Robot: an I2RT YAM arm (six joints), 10 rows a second.
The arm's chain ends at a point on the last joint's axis. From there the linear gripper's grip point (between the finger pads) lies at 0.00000 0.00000 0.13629 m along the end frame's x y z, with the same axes.
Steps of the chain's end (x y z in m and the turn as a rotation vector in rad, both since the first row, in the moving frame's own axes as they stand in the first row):
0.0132 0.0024 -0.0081 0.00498 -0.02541 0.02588
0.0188 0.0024 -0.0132 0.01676 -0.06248 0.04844
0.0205 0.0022 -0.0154 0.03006 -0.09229 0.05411
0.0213 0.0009 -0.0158 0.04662 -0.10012 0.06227
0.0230 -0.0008 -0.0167 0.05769 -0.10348 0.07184
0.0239 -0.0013 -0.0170 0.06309 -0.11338 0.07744
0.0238 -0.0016 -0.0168 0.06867 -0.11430 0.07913
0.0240 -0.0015 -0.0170 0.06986 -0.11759 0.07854
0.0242 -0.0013 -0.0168 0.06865 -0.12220 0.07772
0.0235 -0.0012 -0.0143 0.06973 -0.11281 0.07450
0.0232 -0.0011 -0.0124 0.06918 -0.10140 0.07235
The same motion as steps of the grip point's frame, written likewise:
0.0097 0.0017 -0.0081 0.00498 -0.02541 0.02588
0.0103 -0.0001 -0.0135 0.01676 -0.06248 0.04844
0.0081 -0.0022 -0.0160 0.03006 -0.09229 0.05411
0.0079 -0.0059 -0.0166 0.04662 -0.10012 0.06227
0.0092 -0.0091 -0.0177 0.05769 -0.10348 0.07184
0.0088 -0.0105 -0.0181 0.06309 -0.11338 0.07744
0.0087 -0.0115 -0.0180 0.06867 -0.11430 0.07913
0.0084 -0.0116 -0.0183 0.06986 -0.11759 0.07854
0.0080 -0.0113 -0.0181 0.06865 -0.12220 0.07772
0.0085 -0.0112 -0.0155 0.06973 -0.11281 0.07450
0.0098 -0.0110 -0.0134 0.06918 -0.10140 0.07235

